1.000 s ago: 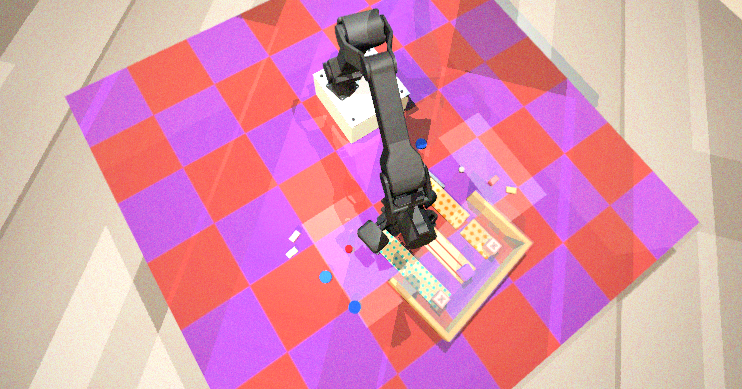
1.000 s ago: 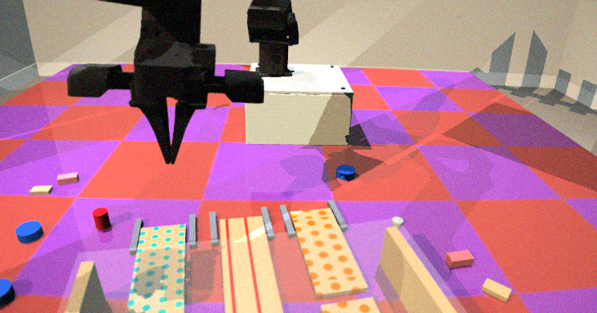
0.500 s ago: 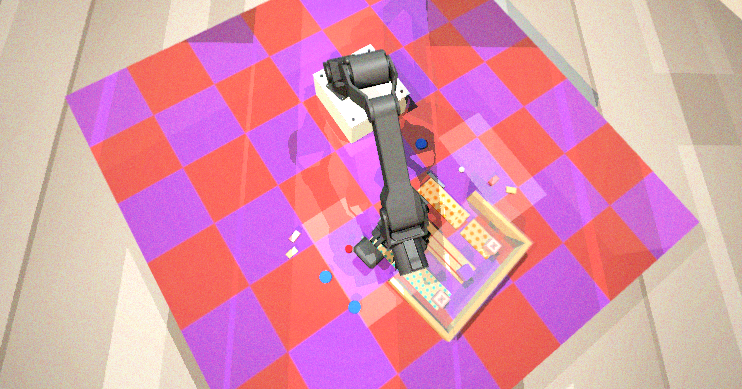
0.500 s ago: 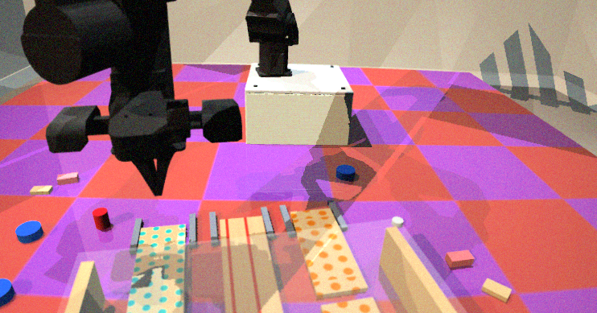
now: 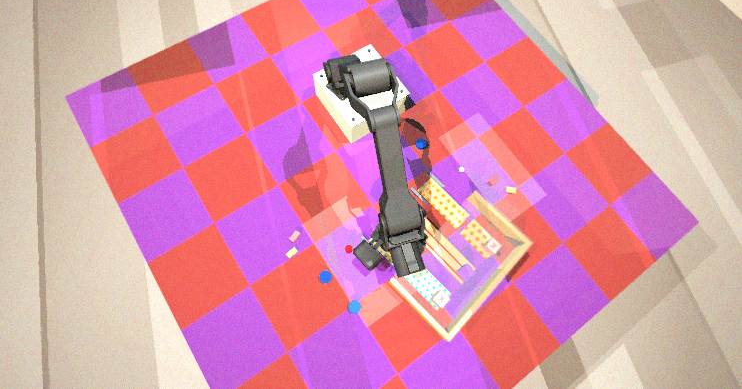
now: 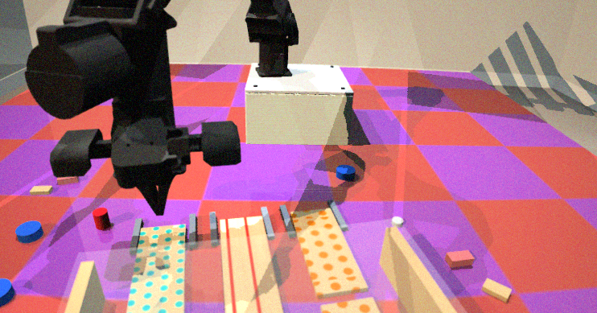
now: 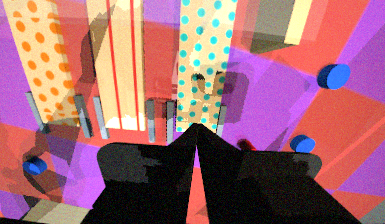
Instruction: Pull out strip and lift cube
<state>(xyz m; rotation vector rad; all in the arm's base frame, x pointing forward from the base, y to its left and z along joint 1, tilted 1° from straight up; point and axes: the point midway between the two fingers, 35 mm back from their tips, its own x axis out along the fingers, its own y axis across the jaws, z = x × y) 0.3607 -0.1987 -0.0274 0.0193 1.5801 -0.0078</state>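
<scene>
Right now my gripper tip is 90 mm short of the teal-dotted strip and 40 mm above it. Also, from my gripper tip: red cylinder: 50 mm behind, 80 mm to the right, 40 mm below.
</scene>
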